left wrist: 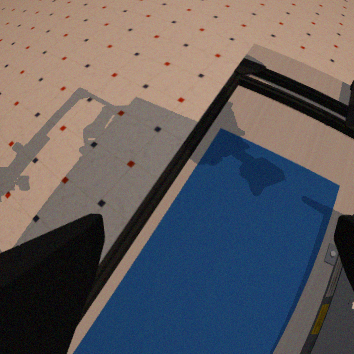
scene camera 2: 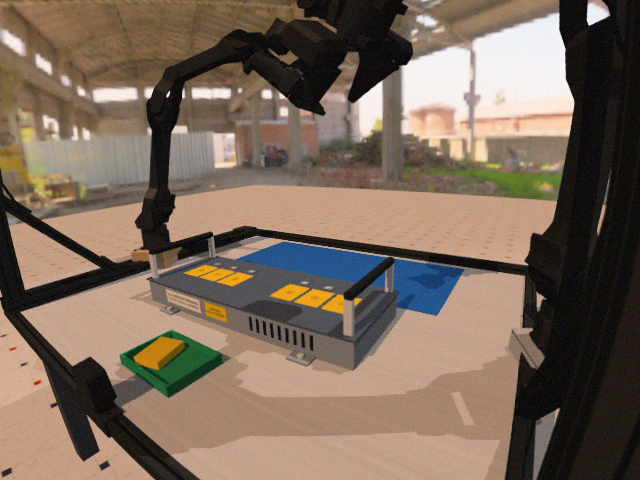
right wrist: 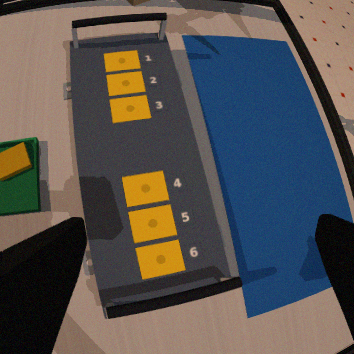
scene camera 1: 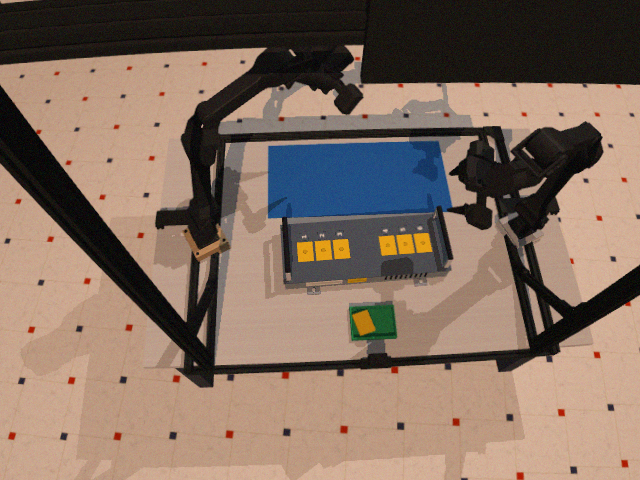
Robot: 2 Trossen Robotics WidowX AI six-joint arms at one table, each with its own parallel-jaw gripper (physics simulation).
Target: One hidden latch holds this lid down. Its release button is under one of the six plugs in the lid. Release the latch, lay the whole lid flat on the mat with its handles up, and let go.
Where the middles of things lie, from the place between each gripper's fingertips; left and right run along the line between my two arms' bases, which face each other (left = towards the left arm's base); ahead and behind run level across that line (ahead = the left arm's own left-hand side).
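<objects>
There's the blue mat (scene camera 1: 313,180), which is 280 mm ahead of my right hand, 160 mm to the left of it and 340 mm below it. As for the green tray (scene camera 2: 195,360), my right hand is 190 mm past it, 150 mm to the right of it and 330 mm above it. Going by its middle, the tray is nearer to my right hand than to my left hand.
Counting from my left hand instead, the green tray is 490 mm behind, 370 mm below and 40 mm to the right. The blue mat is 20 mm behind that same left hand, 370 mm below it and 40 mm to the right of it.
</objects>
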